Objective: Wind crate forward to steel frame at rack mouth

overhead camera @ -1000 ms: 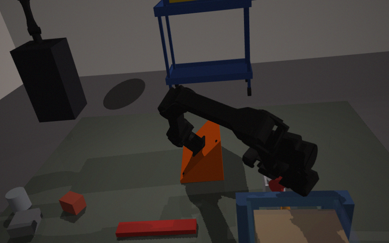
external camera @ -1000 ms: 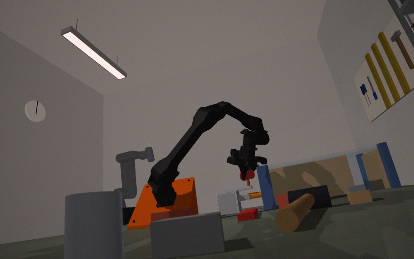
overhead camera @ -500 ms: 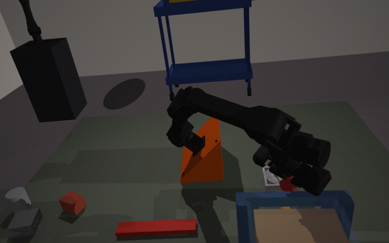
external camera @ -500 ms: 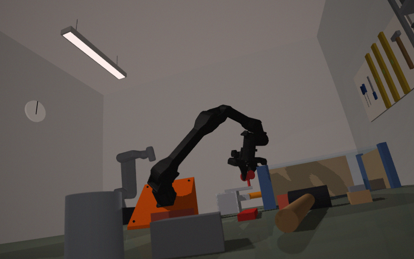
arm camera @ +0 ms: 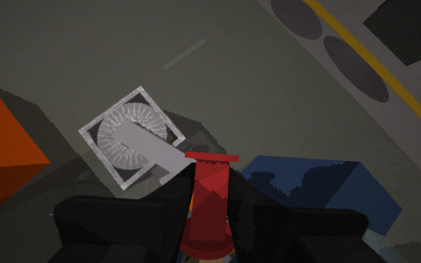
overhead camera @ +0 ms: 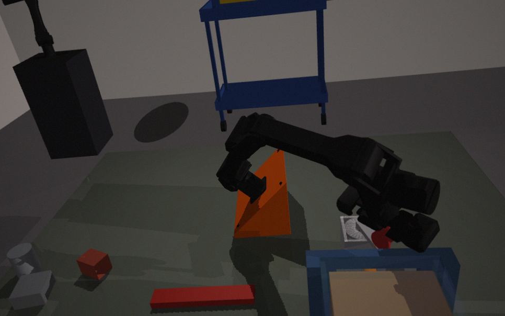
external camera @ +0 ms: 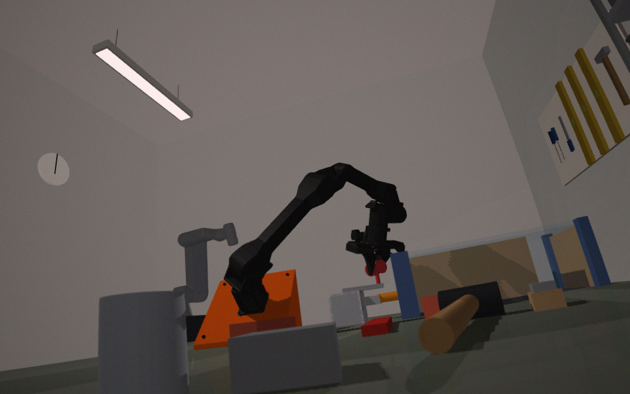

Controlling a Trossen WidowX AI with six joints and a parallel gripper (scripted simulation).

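Now: the grey crank arm 30 mm behind my gripper tip, 20 mm to the right of it and 30 mm below it. Also, from my gripper tip: frame: 70 mm ahead, 50 mm to the right, 20 mm below; then grey winch: 100 mm behind, 50 mm to the right, 100 mm below; then red knob: 10 mm ahead, 10 mm to the right.
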